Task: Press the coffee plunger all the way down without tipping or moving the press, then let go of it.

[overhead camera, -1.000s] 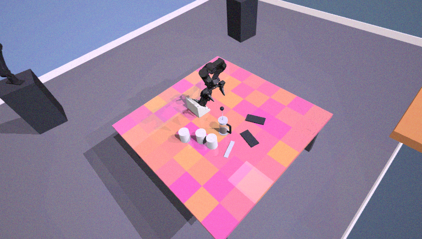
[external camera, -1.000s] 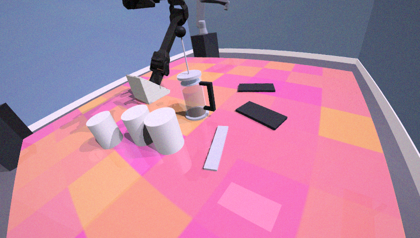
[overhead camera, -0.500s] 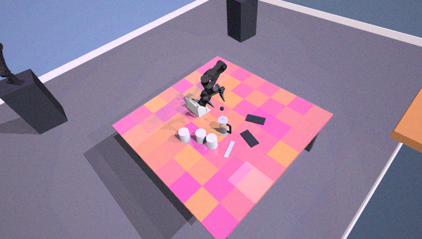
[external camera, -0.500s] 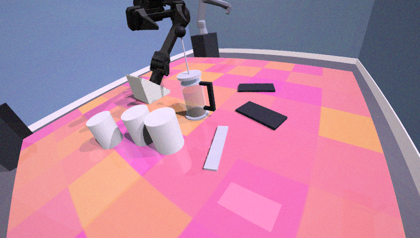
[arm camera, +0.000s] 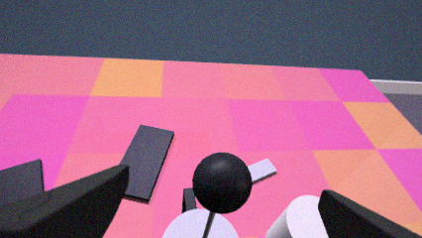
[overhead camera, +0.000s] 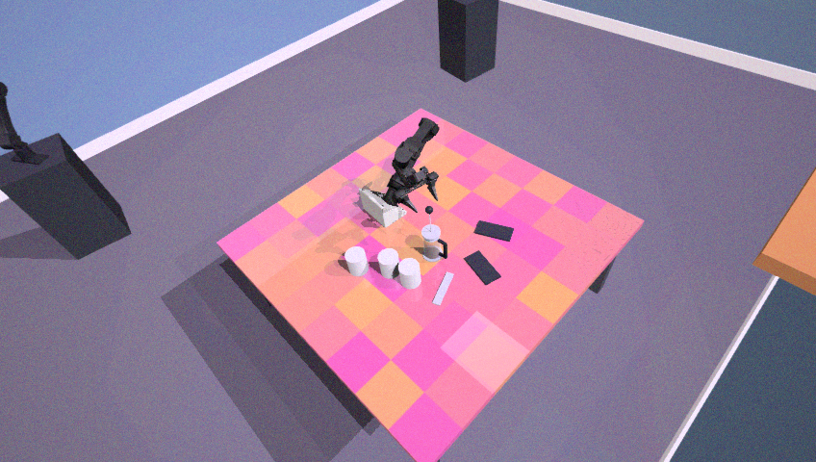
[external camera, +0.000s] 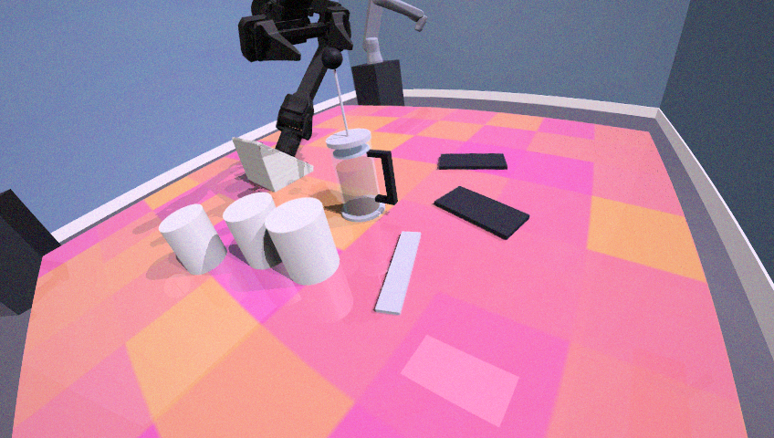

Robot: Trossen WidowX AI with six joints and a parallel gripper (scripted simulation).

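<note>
My gripper tip is 20 mm short of the coffee press and 140 mm above it.
</note>
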